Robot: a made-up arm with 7 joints. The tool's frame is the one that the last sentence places. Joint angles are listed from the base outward.
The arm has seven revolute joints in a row. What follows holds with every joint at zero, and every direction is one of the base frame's. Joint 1 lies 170 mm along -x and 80 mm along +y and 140 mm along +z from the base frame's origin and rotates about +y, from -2.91 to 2.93 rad. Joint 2 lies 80 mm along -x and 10 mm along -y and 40 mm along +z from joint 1 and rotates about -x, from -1.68 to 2.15 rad. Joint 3 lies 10 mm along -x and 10 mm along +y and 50 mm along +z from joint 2 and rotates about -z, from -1.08 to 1.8 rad. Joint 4 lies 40 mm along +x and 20 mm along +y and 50 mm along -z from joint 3 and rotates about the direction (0.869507, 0.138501, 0.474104), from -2.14 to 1.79 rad. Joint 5 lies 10 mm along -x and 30 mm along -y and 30 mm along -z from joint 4 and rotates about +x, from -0.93 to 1.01 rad. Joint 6 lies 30 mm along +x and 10 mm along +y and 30 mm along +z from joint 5 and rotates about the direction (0.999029, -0.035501, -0.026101), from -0.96 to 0.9 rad. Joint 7 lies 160 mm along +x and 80 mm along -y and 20 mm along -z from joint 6 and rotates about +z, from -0.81 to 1.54 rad. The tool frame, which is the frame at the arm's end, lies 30 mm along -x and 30 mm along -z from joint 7; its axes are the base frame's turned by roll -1.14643, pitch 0.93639 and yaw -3.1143 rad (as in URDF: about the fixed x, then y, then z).
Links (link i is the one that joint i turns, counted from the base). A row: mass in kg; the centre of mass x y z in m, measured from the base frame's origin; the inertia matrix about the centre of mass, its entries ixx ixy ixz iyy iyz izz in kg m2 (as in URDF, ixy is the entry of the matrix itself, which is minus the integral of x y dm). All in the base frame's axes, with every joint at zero. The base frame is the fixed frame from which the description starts. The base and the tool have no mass.
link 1: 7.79; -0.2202 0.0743 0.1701; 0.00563 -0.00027 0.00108 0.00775 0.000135 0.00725
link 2: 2.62; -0.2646 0.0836 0.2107; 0.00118 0 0 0.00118 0 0.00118
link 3: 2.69; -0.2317 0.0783 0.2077; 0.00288 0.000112 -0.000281 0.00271 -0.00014 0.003
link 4: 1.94; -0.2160 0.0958 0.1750; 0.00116 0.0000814 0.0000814 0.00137 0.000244 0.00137
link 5: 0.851; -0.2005 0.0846 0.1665; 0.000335 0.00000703 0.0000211 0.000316 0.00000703 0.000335
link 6: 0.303; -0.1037 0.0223 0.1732; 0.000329 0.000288 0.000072 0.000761 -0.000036 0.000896
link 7: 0.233; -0.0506 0.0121 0.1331; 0.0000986 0 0.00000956 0.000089 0 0.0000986
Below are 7 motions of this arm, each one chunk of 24 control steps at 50 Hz.
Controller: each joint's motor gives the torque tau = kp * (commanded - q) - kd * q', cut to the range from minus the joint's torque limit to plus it. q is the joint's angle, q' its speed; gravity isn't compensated. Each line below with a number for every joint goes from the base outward.
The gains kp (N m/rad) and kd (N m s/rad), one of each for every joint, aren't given. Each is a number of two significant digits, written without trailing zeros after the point. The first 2 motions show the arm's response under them.
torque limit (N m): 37 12 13 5.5 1.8 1.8 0.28
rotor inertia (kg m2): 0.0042 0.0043 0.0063 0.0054 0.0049 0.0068 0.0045
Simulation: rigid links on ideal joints. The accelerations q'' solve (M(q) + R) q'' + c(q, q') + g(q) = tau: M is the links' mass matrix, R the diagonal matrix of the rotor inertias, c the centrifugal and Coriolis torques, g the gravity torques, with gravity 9.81 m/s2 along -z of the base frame. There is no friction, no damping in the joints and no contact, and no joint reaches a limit. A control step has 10 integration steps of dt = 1/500 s. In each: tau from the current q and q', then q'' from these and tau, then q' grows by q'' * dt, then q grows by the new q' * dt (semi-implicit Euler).
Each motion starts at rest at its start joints. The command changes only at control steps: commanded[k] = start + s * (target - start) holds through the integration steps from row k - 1 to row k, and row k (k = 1, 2, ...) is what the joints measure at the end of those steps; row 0 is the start. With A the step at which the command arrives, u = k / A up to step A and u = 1 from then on. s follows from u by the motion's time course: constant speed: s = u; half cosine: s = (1 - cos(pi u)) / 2; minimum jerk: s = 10 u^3 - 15 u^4 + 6 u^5; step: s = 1 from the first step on.
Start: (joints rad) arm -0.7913 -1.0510 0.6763 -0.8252 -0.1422 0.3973 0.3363
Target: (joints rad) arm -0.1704 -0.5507 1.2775 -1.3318 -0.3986 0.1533 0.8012
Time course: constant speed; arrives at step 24
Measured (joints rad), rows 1 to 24:
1: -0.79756 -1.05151 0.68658 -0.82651 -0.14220 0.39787 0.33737
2: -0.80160 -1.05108 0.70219 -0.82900 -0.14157 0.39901 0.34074
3: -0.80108 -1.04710 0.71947 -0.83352 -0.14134 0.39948 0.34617
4: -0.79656 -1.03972 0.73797 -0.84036 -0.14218 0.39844 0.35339
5: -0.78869 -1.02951 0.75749 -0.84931 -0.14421 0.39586 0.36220
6: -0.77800 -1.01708 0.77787 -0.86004 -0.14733 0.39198 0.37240
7: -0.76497 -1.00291 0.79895 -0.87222 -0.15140 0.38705 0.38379
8: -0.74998 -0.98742 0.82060 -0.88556 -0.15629 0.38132 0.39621
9: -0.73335 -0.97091 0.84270 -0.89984 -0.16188 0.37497 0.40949
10: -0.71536 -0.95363 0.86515 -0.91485 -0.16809 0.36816 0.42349
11: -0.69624 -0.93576 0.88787 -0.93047 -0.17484 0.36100 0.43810
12: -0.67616 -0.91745 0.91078 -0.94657 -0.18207 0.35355 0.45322
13: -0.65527 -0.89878 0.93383 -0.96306 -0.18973 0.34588 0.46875
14: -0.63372 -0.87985 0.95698 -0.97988 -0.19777 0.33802 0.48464
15: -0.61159 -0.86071 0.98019 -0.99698 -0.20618 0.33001 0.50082
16: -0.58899 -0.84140 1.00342 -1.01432 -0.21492 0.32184 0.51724
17: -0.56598 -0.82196 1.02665 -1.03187 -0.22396 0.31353 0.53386
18: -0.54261 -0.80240 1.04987 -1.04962 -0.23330 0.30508 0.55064
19: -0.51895 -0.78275 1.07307 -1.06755 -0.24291 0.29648 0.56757
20: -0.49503 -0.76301 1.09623 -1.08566 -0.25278 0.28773 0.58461
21: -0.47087 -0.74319 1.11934 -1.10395 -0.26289 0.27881 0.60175
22: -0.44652 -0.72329 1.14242 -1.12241 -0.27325 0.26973 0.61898
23: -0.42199 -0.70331 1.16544 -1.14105 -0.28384 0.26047 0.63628
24: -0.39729 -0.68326 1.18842 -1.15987 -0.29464 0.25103 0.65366
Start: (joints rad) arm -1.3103 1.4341 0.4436 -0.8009 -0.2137 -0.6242 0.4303
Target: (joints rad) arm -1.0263 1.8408 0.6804 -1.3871 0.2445 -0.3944 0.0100
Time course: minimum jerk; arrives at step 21
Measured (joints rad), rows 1 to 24:
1: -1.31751 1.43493 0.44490 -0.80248 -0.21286 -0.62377 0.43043
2: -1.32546 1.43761 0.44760 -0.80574 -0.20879 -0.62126 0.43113
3: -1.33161 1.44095 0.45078 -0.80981 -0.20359 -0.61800 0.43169
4: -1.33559 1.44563 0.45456 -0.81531 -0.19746 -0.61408 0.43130
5: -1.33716 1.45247 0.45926 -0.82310 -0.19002 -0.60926 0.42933
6: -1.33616 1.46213 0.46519 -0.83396 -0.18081 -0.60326 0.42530
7: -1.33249 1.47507 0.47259 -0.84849 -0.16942 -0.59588 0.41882
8: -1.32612 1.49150 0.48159 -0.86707 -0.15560 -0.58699 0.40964
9: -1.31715 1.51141 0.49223 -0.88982 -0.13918 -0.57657 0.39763
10: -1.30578 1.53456 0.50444 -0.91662 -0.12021 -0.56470 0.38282
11: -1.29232 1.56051 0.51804 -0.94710 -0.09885 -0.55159 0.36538
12: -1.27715 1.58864 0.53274 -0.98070 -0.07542 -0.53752 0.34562
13: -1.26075 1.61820 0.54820 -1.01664 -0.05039 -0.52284 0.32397
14: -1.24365 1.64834 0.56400 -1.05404 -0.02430 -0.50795 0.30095
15: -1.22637 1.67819 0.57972 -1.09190 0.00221 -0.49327 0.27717
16: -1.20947 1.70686 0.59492 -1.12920 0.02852 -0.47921 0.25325
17: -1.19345 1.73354 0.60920 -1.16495 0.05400 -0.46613 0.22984
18: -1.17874 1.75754 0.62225 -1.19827 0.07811 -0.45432 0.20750
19: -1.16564 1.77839 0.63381 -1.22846 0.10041 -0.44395 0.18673
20: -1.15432 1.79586 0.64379 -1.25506 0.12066 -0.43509 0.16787
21: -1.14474 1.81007 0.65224 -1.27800 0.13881 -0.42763 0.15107
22: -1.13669 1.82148 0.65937 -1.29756 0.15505 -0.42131 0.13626
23: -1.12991 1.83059 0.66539 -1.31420 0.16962 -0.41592 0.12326
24: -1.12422 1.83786 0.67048 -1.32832 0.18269 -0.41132 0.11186
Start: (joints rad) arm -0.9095 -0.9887 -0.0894 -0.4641 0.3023 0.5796 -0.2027
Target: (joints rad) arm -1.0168 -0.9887 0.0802 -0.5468 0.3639 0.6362 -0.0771
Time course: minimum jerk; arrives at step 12
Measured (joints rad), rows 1 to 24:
1: -0.91904 -0.98973 -0.08460 -0.46494 0.30296 0.57916 -0.20145
2: -0.93041 -0.99135 -0.07871 -0.46712 0.30379 0.57808 -0.19900
3: -0.94105 -0.99263 -0.07212 -0.46978 0.30486 0.57759 -0.19583
4: -0.95160 -0.99363 -0.06402 -0.47314 0.30650 0.57814 -0.19176
5: -0.96263 -0.99443 -0.05380 -0.47751 0.30888 0.57986 -0.18648
6: -0.97440 -0.99509 -0.04122 -0.48304 0.31202 0.58266 -0.17976
7: -0.98683 -0.99566 -0.02650 -0.48968 0.31581 0.58628 -0.17155
8: -0.99960 -0.99616 -0.01026 -0.49721 0.32005 0.59037 -0.16206
9: -1.01220 -0.99662 0.00660 -0.50522 0.32447 0.59452 -0.15171
10: -1.02401 -0.99705 0.02302 -0.51323 0.32879 0.59837 -0.14106
11: -1.03453 -0.99744 0.03808 -0.52074 0.33278 0.60165 -0.13069
12: -1.04349 -0.99778 0.05122 -0.52744 0.33633 0.60430 -0.12108
13: -1.05098 -0.99807 0.06241 -0.53321 0.33947 0.60646 -0.11246
14: -1.05723 -0.99832 0.07190 -0.53814 0.34227 0.60829 -0.10486
15: -1.06243 -0.99852 0.07993 -0.54232 0.34480 0.60986 -0.09820
16: -1.06677 -0.99870 0.08672 -0.54588 0.34707 0.61121 -0.09240
17: -1.07038 -0.99885 0.09247 -0.54889 0.34911 0.61237 -0.08734
18: -1.07339 -0.99898 0.09734 -0.55144 0.35095 0.61337 -0.08293
19: -1.07590 -0.99909 0.10145 -0.55361 0.35261 0.61423 -0.07909
20: -1.07799 -0.99918 0.10493 -0.55546 0.35409 0.61497 -0.07575
21: -1.07974 -0.99926 0.10787 -0.55702 0.35543 0.61561 -0.07285
22: -1.08119 -0.99932 0.11036 -0.55835 0.35662 0.61615 -0.07032
23: -1.08240 -0.99938 0.11247 -0.55947 0.35770 0.61662 -0.06811
24: -1.08340 -0.99942 0.11425 -0.56043 0.35866 0.61702 -0.06619

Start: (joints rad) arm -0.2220 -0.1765 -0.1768 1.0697 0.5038 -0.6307 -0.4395
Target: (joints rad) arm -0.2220 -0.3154 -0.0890 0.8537 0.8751 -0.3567 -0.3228
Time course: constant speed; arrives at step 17
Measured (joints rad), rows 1 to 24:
1: -0.23060 -0.17112 -0.17566 1.06772 0.51128 -0.62676 -0.43861
2: -0.24058 -0.16570 -0.17399 1.06332 0.52203 -0.62051 -0.43645
3: -0.24912 -0.16289 -0.17173 1.05760 0.53391 -0.61287 -0.43342
4: -0.25634 -0.16240 -0.16903 1.05093 0.54677 -0.60400 -0.42979
5: -0.26242 -0.16378 -0.16595 1.04347 0.56051 -0.59406 -0.42570
6: -0.26754 -0.16667 -0.16255 1.03531 0.57505 -0.58323 -0.42123
7: -0.27186 -0.17076 -0.15886 1.02655 0.59029 -0.57166 -0.41643
8: -0.27550 -0.17580 -0.15489 1.01724 0.60616 -0.55947 -0.41135
9: -0.27857 -0.18161 -0.15067 1.00746 0.62258 -0.54679 -0.40602
10: -0.28115 -0.18803 -0.14623 0.99725 0.63948 -0.53371 -0.40047
11: -0.28332 -0.19494 -0.14160 0.98667 0.65679 -0.52029 -0.39472
12: -0.28515 -0.20223 -0.13678 0.97575 0.67447 -0.50661 -0.38880
13: -0.28669 -0.20984 -0.13180 0.96455 0.69247 -0.49271 -0.38273
14: -0.28798 -0.21769 -0.12669 0.95309 0.71074 -0.47864 -0.37652
15: -0.28906 -0.22575 -0.12144 0.94140 0.72926 -0.46442 -0.37020
16: -0.28997 -0.23397 -0.11609 0.92952 0.74799 -0.45010 -0.36377
17: -0.29073 -0.24231 -0.11065 0.91748 0.76690 -0.43568 -0.35726
18: -0.29135 -0.24930 -0.10570 0.90696 0.78411 -0.42307 -0.35105
19: -0.29186 -0.25497 -0.10143 0.89789 0.79937 -0.41256 -0.34543
20: -0.29230 -0.25957 -0.09774 0.89007 0.81287 -0.40384 -0.34043
21: -0.29267 -0.26332 -0.09456 0.88332 0.82481 -0.39663 -0.33601
22: -0.29299 -0.26637 -0.09182 0.87750 0.83536 -0.39066 -0.33213
23: -0.29325 -0.26885 -0.08946 0.87248 0.84470 -0.38573 -0.32871
24: -0.29347 -0.27088 -0.08742 0.86815 0.85297 -0.38165 -0.32572

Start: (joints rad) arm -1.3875 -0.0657 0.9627 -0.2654 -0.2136 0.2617 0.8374
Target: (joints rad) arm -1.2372 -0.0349 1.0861 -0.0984 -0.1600 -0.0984 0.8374
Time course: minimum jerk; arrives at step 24
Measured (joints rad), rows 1 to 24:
1: -1.39462 -0.06612 0.96879 -0.26790 -0.21244 0.26163 0.83777
2: -1.40298 -0.06728 0.97794 -0.27152 -0.20997 0.26152 0.83931
3: -1.40989 -0.06826 0.98646 -0.27461 -0.20732 0.26098 0.84141
4: -1.41523 -0.06892 0.99408 -0.27681 -0.20478 0.25957 0.84356
5: -1.41904 -0.06926 1.00106 -0.27796 -0.20233 0.25690 0.84552
6: -1.42132 -0.06929 1.00768 -0.27799 -0.19990 0.25261 0.84725
7: -1.42212 -0.06903 1.01418 -0.27683 -0.19742 0.24641 0.84874
8: -1.42145 -0.06847 1.02075 -0.27443 -0.19483 0.23811 0.85002
9: -1.41939 -0.06764 1.02753 -0.27080 -0.19210 0.22757 0.85112
10: -1.41600 -0.06655 1.03463 -0.26598 -0.18919 0.21479 0.85206
11: -1.41141 -0.06524 1.04207 -0.26004 -0.18608 0.19986 0.85286
12: -1.40576 -0.06373 1.04985 -0.25309 -0.18278 0.18296 0.85355
13: -1.39920 -0.06207 1.05793 -0.24529 -0.17929 0.16438 0.85416
14: -1.39194 -0.06030 1.06622 -0.23680 -0.17564 0.14447 0.85468
15: -1.38418 -0.05847 1.07462 -0.22783 -0.17188 0.12365 0.85513
16: -1.37614 -0.05662 1.08300 -0.21858 -0.16803 0.10237 0.85553
17: -1.36804 -0.05481 1.09121 -0.20928 -0.16416 0.08112 0.85588
18: -1.36009 -0.05308 1.09911 -0.20015 -0.16032 0.06037 0.85619
19: -1.35249 -0.05148 1.10657 -0.19138 -0.15657 0.04060 0.85645
20: -1.34543 -0.05004 1.11346 -0.18315 -0.15295 0.02219 0.85668
21: -1.33904 -0.04879 1.11968 -0.17561 -0.14951 0.00549 0.85687
22: -1.33341 -0.04776 1.12518 -0.16885 -0.14629 -0.00928 0.85703
23: -1.32859 -0.04694 1.12994 -0.16291 -0.14330 -0.02201 0.85716
24: -1.32455 -0.04634 1.13399 -0.15774 -0.14053 -0.03276 0.85725

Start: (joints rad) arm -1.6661 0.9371 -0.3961 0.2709 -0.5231 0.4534 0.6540
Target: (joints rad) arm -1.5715 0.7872 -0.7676 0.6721 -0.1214 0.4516 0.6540
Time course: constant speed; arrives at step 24
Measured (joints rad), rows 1 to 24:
1: -1.66893 0.93508 -0.40102 0.27262 -0.52223 0.45332 0.65428
2: -1.67134 0.93253 -0.40892 0.27739 -0.52036 0.45323 0.65433
3: -1.67269 0.92915 -0.41832 0.28422 -0.51685 0.45342 0.65416
4: -1.67316 0.92510 -0.42888 0.29275 -0.51181 0.45379 0.65385
5: -1.67288 0.92055 -0.44044 0.30269 -0.50544 0.45431 0.65346
6: -1.67199 0.91560 -0.45283 0.31384 -0.49788 0.45493 0.65301
7: -1.67059 0.91035 -0.46594 0.32604 -0.48929 0.45564 0.65252
8: -1.66876 0.90488 -0.47966 0.33913 -0.47976 0.45643 0.65200
9: -1.66658 0.89924 -0.49391 0.35299 -0.46942 0.45729 0.65146
10: -1.66411 0.89347 -0.50861 0.36751 -0.45835 0.45821 0.65091
11: -1.66140 0.88760 -0.52369 0.38258 -0.44664 0.45918 0.65036
12: -1.65848 0.88165 -0.53909 0.39815 -0.43434 0.46020 0.64980
13: -1.65539 0.87566 -0.55477 0.41412 -0.42153 0.46126 0.64925
14: -1.65217 0.86963 -0.57068 0.43045 -0.40826 0.46236 0.64871
15: -1.64883 0.86357 -0.58678 0.44708 -0.39458 0.46349 0.64817
16: -1.64540 0.85750 -0.60305 0.46396 -0.38054 0.46465 0.64766
17: -1.64189 0.85142 -0.61945 0.48106 -0.36616 0.46584 0.64716
18: -1.63832 0.84532 -0.63596 0.49835 -0.35148 0.46704 0.64668
19: -1.63470 0.83923 -0.65256 0.51578 -0.33654 0.46827 0.64623
20: -1.63104 0.83314 -0.66923 0.53334 -0.32135 0.46950 0.64580
21: -1.62735 0.82705 -0.68596 0.55100 -0.30596 0.47075 0.64541
22: -1.62363 0.82097 -0.70273 0.56875 -0.29036 0.47199 0.64504
23: -1.61989 0.81489 -0.71953 0.58656 -0.27459 0.47324 0.64471
24: -1.61614 0.80881 -0.73634 0.60442 -0.25866 0.47447 0.64442

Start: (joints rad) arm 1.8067 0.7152 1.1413 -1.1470 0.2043 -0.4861 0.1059
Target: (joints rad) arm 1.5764 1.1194 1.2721 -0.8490 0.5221 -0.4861 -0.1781
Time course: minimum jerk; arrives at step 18
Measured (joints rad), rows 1 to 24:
1: 1.81430 0.71528 1.13688 -1.14714 0.20414 -0.48589 0.10601
2: 1.82445 0.71530 1.12952 -1.14792 0.19940 -0.48936 0.10525
3: 1.83310 0.71709 1.12282 -1.14808 0.19346 -0.49432 0.10356
4: 1.83933 0.72170 1.11767 -1.14666 0.18854 -0.49927 0.10086
5: 1.84273 0.72995 1.11434 -1.14297 0.18564 -0.50375 0.09681
6: 1.84305 0.74246 1.11292 -1.13658 0.18529 -0.50765 0.09105
7: 1.84022 0.75953 1.11342 -1.12730 0.18781 -0.51095 0.08326
8: 1.83427 0.78112 1.11579 -1.11512 0.19335 -0.51366 0.07326
9: 1.82541 0.80680 1.11987 -1.10026 0.20188 -0.51580 0.06105
10: 1.81400 0.83584 1.12545 -1.08310 0.21319 -0.51738 0.04677
11: 1.80053 0.86721 1.13223 -1.06418 0.22694 -0.51842 0.03074
12: 1.78558 0.89972 1.13987 -1.04415 0.24262 -0.51894 0.01338
13: 1.76981 0.93206 1.14800 -1.02376 0.25963 -0.51899 -0.00476
14: 1.75392 0.96296 1.15621 -1.00373 0.27729 -0.51864 -0.02309
15: 1.73854 0.99127 1.16415 -0.98475 0.29491 -0.51796 -0.04101
16: 1.72427 1.01607 1.17147 -0.96738 0.31186 -0.51703 -0.05798
17: 1.71150 1.03686 1.17792 -0.95193 0.32764 -0.51594 -0.07357
18: 1.70044 1.05363 1.18339 -0.93844 0.34191 -0.51477 -0.08756
19: 1.69102 1.06693 1.18787 -0.92664 0.35462 -0.51361 -0.09996
20: 1.68304 1.07744 1.19148 -0.91631 0.36588 -0.51248 -0.11089
21: 1.67630 1.08574 1.19438 -0.90725 0.37584 -0.51142 -0.12051
22: 1.67060 1.09229 1.19669 -0.89932 0.38465 -0.51042 -0.12899
23: 1.66579 1.09748 1.19853 -0.89240 0.39245 -0.50950 -0.13644
24: 1.66172 1.10157 1.19998 -0.88635 0.39936 -0.50865 -0.14299

